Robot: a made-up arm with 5 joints.
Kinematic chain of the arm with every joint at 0, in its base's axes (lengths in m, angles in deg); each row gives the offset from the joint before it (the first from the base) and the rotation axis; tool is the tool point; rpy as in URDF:
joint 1: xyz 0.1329 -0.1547 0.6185 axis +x
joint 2: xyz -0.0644 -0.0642 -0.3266 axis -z
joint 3: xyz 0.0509 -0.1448 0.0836 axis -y
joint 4: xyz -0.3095 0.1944 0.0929 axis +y
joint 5: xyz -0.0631 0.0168 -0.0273 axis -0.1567 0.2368 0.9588
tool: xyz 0.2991 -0.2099 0.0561 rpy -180 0 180
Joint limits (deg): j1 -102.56..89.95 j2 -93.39..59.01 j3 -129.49..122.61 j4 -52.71..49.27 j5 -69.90..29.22
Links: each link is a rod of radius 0.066 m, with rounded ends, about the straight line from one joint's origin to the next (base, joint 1, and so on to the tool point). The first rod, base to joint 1, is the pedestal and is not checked.
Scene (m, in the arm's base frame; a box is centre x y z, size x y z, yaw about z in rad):
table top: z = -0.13
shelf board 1: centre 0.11 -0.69 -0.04 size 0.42 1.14 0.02 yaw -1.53
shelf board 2: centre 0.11 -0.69 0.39 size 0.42 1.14 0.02 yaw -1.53
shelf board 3: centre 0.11 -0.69 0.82 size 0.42 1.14 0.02 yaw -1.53
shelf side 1: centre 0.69 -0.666 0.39 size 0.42 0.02 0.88 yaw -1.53
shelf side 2: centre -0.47 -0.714 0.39 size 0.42 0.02 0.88 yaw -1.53
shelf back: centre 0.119 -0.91 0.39 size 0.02 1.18 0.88 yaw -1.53
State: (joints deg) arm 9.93 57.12 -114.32 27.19 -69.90
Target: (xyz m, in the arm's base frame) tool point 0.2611 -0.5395 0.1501
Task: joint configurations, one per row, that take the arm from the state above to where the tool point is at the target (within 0.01 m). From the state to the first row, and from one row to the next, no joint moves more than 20 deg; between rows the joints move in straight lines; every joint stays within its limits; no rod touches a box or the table.
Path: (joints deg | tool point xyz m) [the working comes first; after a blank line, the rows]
Joints at the target: 23.61 -77.65 14.95 -0.77 -69.90
Straight joint move there: touches shelf board 2, shelf board 3.

1: 12.76 51.85 -95.52 24.62 -60.97 | -0.0217 -0.6081 0.6577
2: 15.59 46.57 -76.73 22.04 -52.05 | -0.0815 -0.5164 0.6438
3: 18.43 41.30 -57.93 19.47 -43.12 | -0.1274 -0.4410 0.5913
4: 21.26 36.03 -39.13 16.89 -34.20 | -0.1472 -0.3814 0.5187
5: 24.09 30.76 -20.34 14.32 -25.27 | -0.1378 -0.3326 0.4456
6: 26.92 25.48 -1.54 11.74 -16.35 | -0.1054 -0.2884 0.3882
7: 30.67 6.24 2.09 9.45 -22.48 | -0.0835 -0.3317 0.3477
8: 34.41 -13.00 5.71 7.15 -28.61 | -0.0365 -0.3643 0.2947
9: 38.15 -32.25 9.34 4.86 -34.75 | 0.0377 -0.3763 0.2362
10: 41.89 -51.49 12.97 2.57 -40.88 | 0.1364 -0.3579 0.1835
11: 45.63 -70.73 16.60 0.27 -47.01 | 0.2514 -0.3028 0.1501
12: 34.62 -74.19 15.77 -0.25 -58.46 | 0.2594 -0.4188 0.1357
13: 23.61 -77.65 14.95 -0.77 -69.90 | 0.2611 -0.5395 0.1501

